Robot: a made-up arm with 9 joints. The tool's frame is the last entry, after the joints. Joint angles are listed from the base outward. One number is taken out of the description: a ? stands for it. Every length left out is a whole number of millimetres.
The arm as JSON. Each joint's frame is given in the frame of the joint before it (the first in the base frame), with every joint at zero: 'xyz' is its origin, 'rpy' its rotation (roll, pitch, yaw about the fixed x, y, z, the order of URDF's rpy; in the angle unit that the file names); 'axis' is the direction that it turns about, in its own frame. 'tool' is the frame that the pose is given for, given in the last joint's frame.
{
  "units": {
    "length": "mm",
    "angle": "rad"
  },
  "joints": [
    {
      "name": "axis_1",
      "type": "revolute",
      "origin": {
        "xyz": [
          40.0,
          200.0,
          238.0
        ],
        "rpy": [
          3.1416,
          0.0,
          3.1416
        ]
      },
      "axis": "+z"
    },
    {
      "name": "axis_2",
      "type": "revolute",
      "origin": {
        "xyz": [
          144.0,
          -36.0,
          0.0
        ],
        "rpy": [
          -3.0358,
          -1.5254,
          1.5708
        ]
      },
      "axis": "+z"
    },
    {
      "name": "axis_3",
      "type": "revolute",
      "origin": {
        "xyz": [
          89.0,
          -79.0,
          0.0
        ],
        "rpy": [
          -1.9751,
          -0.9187,
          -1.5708
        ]
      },
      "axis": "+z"
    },
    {
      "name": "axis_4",
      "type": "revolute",
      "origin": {
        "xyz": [
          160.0,
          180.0,
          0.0
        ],
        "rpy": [
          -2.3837,
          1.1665,
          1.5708
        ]
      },
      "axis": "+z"
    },
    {
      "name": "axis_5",
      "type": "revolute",
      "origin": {
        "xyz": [
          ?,
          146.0,
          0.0
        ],
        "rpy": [
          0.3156,
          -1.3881,
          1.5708
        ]
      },
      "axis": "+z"
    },
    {
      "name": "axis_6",
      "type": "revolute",
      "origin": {
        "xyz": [
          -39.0,
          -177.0,
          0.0
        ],
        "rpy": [
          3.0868,
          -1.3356,
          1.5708
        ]
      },
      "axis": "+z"
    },
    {
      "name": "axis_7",
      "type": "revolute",
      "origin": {
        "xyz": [
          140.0,
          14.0,
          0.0
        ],
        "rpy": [
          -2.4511,
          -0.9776,
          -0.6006
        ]
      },
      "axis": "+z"
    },
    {
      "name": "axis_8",
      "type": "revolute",
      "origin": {
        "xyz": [
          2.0,
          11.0,
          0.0
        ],
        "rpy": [
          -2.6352,
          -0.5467,
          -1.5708
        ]
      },
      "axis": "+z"
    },
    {
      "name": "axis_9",
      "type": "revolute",
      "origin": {
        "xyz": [
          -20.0,
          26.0,
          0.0
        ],
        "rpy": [
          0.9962,
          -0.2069,
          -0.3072
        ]
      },
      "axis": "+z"
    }
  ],
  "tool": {
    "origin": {
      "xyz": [
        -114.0,
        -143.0,
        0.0
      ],
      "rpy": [
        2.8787,
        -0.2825,
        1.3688
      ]
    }
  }
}
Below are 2 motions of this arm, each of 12 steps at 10 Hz.
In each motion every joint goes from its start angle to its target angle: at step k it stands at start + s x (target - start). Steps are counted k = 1, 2, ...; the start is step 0. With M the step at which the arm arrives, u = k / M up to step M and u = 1 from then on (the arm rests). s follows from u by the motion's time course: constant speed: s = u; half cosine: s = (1 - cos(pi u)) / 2; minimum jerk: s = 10 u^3 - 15 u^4 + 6 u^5.
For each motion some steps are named. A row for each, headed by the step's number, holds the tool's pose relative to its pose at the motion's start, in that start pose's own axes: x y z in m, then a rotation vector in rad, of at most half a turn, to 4 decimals.
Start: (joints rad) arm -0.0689 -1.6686 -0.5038 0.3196 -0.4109 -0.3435 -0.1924 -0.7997 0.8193
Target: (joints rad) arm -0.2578 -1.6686 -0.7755 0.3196 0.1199 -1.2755 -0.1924 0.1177 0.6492
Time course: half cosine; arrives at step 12
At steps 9, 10, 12:
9: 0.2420 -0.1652 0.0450 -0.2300 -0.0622 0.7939
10: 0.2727 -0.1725 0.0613 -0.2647 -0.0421 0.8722
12: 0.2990 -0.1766 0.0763 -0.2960 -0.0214 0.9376

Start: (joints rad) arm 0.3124 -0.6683 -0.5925 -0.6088 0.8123 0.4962 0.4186 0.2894 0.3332
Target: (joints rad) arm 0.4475 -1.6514 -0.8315 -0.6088 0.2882 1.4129 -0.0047 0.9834 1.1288
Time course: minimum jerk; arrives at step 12
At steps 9, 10, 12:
9: 0.1022 0.1065 0.3049 0.8015 1.1911 -1.0304
10: 0.1321 0.1126 0.3264 0.8365 1.2882 -1.1433
12: 0.1487 0.1154 0.3363 0.8542 1.3376 -1.2044

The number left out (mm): -131.0
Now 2 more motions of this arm.
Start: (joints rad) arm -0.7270 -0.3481 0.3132 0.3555 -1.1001 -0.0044 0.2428 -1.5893 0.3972
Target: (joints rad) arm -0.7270 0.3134 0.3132 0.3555 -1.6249 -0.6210 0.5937 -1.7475 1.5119
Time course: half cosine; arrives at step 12
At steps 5, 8, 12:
5: 0.0230 0.2555 -0.0628 0.1242 -0.1579 -0.6047
8: 0.1518 0.5062 -0.0441 0.3025 -0.2344 -1.2445
12: 0.2777 0.6284 0.0174 0.4266 -0.2350 -1.6641

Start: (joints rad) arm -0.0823 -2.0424 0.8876 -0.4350 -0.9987 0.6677 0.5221 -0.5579 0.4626
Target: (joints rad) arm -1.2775 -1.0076 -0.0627 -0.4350 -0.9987 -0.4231 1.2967 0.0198 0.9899
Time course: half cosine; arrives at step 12
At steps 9, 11, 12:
9: 0.4171 0.5599 -0.3374 0.7321 -0.9882 -0.5206
11: 0.5148 0.6314 -0.2342 0.9211 -1.1841 -0.6967
12: 0.5262 0.6385 -0.2172 0.9488 -1.2097 -0.7204

